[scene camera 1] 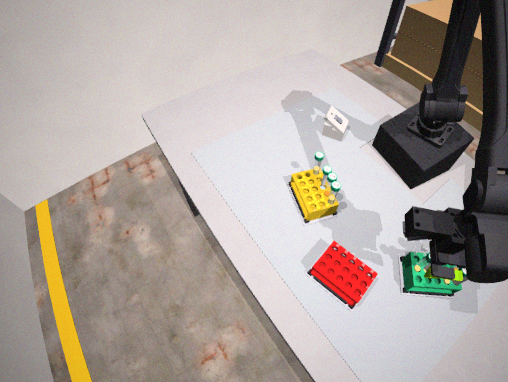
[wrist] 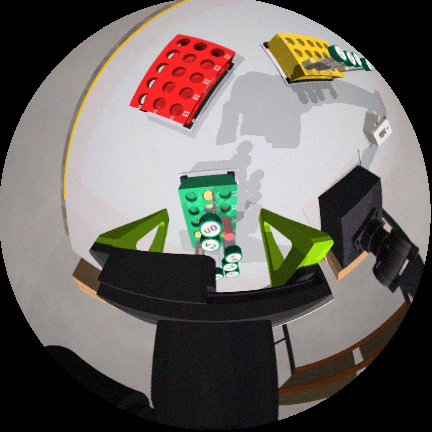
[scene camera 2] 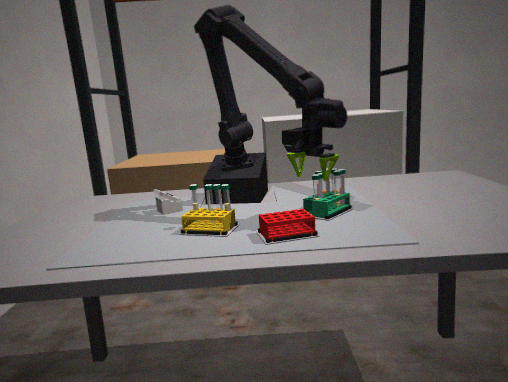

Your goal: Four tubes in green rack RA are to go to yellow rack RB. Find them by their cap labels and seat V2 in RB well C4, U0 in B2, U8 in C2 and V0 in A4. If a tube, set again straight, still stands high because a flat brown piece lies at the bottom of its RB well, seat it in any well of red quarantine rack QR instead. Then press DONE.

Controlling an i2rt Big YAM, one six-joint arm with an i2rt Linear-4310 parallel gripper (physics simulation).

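Frame: origin at the arm's base, x down, y back, z left, level; millimetres.
Where they show: gripper, fingertip midpoint: (scene camera 1: 425, 255) (wrist: 213, 213) (scene camera 2: 312, 178); arm's base, link origin: (scene camera 1: 429, 130) (wrist: 365, 230) (scene camera 2: 237, 164).
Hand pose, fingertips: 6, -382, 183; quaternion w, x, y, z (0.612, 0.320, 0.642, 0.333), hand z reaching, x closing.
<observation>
Each offset is from my fingertips to the top centre of the thing, as dx, dy, dz. "spot": to the spot under its first point.
My gripper (scene camera 1: 444, 273) (scene camera 2: 313, 177) (wrist: 213, 213) is open and empty, its green fingers low over green rack RA @(+66, +35, +54) (scene camera 1: 420, 286) (scene camera 2: 327, 206) (wrist: 207, 182), on either side of its tubes. The U0 cap @(spot: -9, +2, +9) (wrist: 210, 226) faces up between the fingers in the wrist view. Another cap @(-9, +18, +34) (wrist: 210, 244) is close behind it, its label unclear. More green caps @(spot: -9, +51, +31) (wrist: 233, 253) crowd behind, partly hidden by the gripper body. Yellow rack RB @(+66, -10, -312) (scene camera 1: 316, 212) (scene camera 2: 200, 223) (wrist: 285, 59) holds several green-capped tubes @(spot: -9, -14, -254) (scene camera 1: 336, 186) @(spot: -4, -8, -282) (scene camera 2: 216, 187) (wrist: 340, 53) along one side. Red rack QR @(+66, -125, -111) (scene camera 1: 350, 296) (scene camera 2: 287, 228) (wrist: 176, 62) shows no tubes.
A small white tilted block @(+38, +259, -445) (scene camera 1: 337, 119) (scene camera 2: 170, 203) (wrist: 381, 131), perhaps the DONE button, stands beyond RB. The black arm base (scene camera 1: 417, 155) (scene camera 2: 237, 185) (wrist: 345, 210) stands behind the racks. QR lies between RA and RB, nearer the table's front edge.
</observation>
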